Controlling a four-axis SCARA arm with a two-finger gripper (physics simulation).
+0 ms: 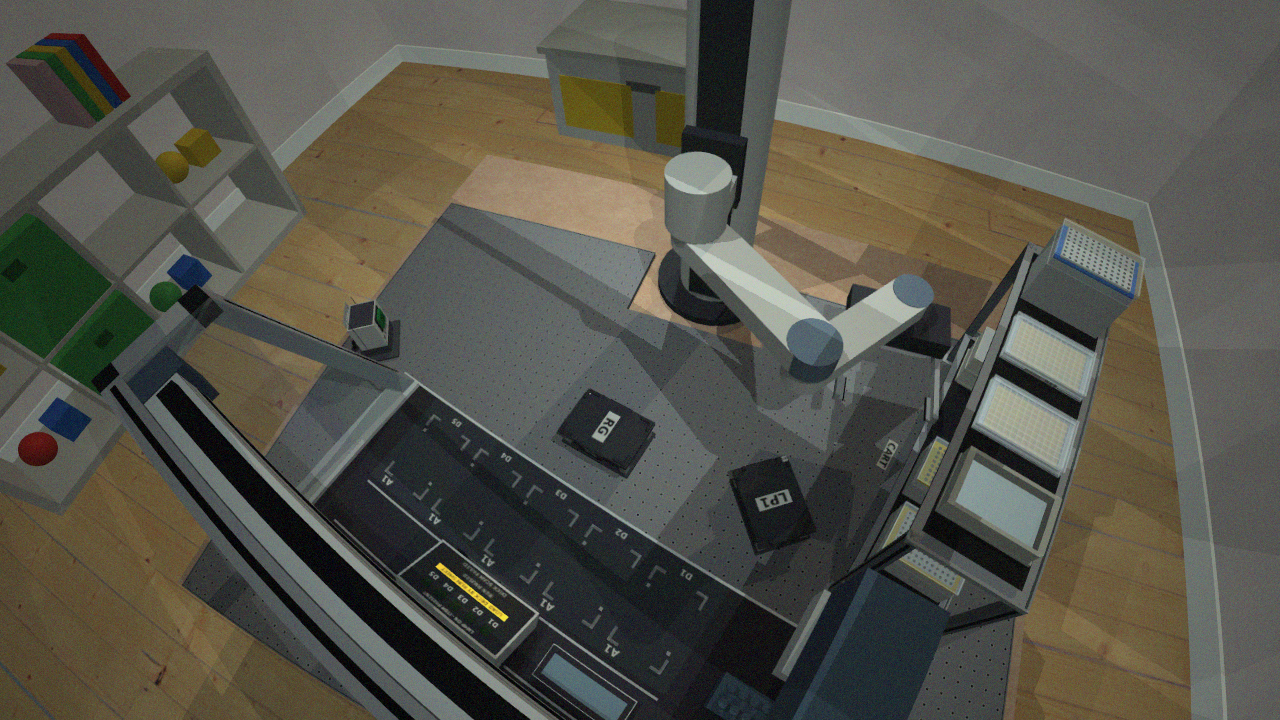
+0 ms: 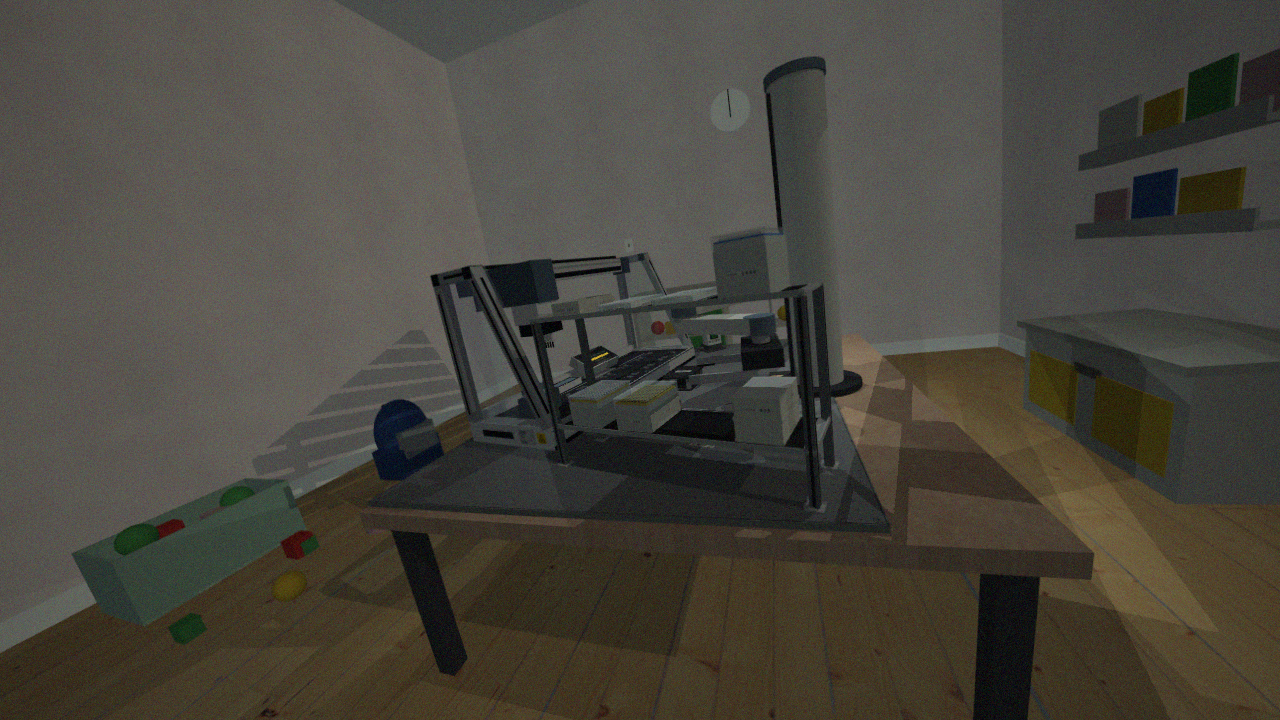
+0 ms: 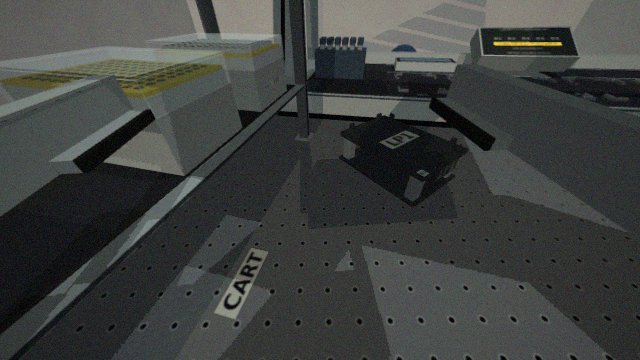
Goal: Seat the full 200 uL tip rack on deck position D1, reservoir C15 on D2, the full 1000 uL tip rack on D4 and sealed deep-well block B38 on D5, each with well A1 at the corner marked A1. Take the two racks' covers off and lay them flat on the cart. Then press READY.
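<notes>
My gripper (image 1: 886, 398) (image 3: 295, 92) is open and empty beside the cart's inner side. Two yellow-edged tip racks with clear covers stand on the cart's lower shelf: the nearer rack (image 3: 187, 120) (image 1: 932, 461) and a farther rack (image 3: 257, 75). A taller blue-edged rack (image 1: 1096, 255) (image 2: 750, 264) stands at one end of the top shelf. Two pale, gridded blocks (image 1: 1047, 353) (image 1: 1024, 425) and a reservoir-like tray (image 1: 998, 505) also lie there. Their labels are unreadable. Deck positions D1 to D5 (image 1: 559, 537) hold no labware. The display panel (image 1: 469, 595) (image 3: 525, 42) shows a yellow band.
A black LP1 stand (image 1: 771, 503) (image 3: 400, 150) lies between gripper and deck; a black RG stand (image 1: 605, 429) lies farther left. The cart's post (image 3: 300, 70) rises near the gripper. A white box (image 2: 765, 409) stands on the lower shelf. A small device (image 1: 366, 326) stands at left.
</notes>
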